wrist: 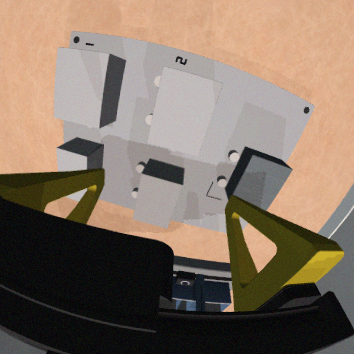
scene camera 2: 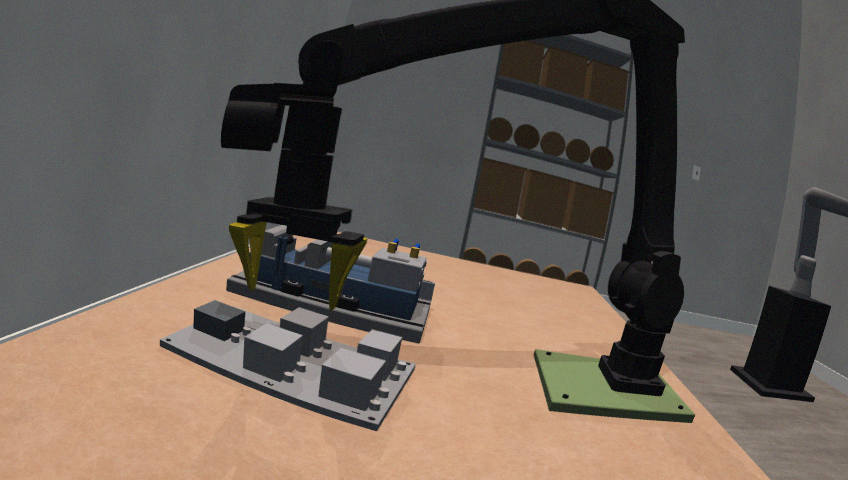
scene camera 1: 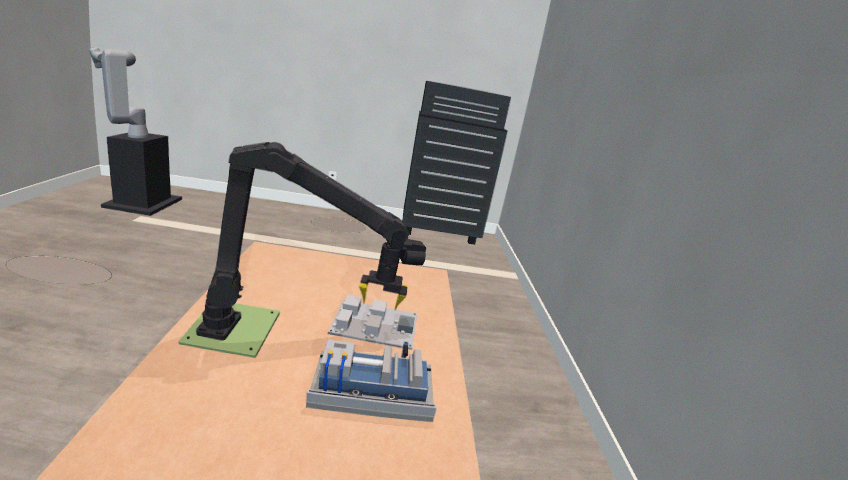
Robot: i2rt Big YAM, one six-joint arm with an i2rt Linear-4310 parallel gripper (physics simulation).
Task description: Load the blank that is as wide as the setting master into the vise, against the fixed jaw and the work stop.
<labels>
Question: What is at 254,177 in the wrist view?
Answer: A darker block.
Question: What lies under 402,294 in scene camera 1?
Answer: The gripper.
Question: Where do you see a grey baseplate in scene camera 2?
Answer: At 411,333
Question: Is the gripper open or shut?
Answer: Open.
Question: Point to a grey baseplate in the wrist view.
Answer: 207,267
</labels>
